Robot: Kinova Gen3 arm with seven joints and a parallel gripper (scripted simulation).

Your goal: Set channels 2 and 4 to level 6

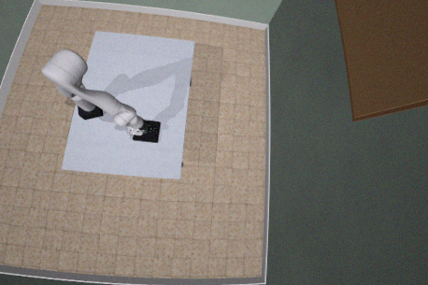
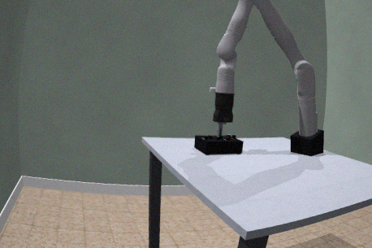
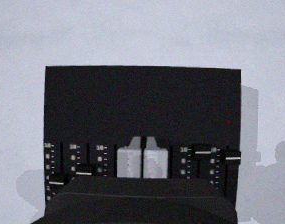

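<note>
My gripper is now 20 mm to the right of the channel 4 cap and 10 mm above it. Round my hand: channel 2 cap 40 mm ahead, 20 mm to the left, 10 mm below; then channel 3 cap 50 mm to the left, 20 mm ahead, 10 mm below; then channel 5 cap 40 mm to the left, 20 mm behind, 10 mm below.
</note>
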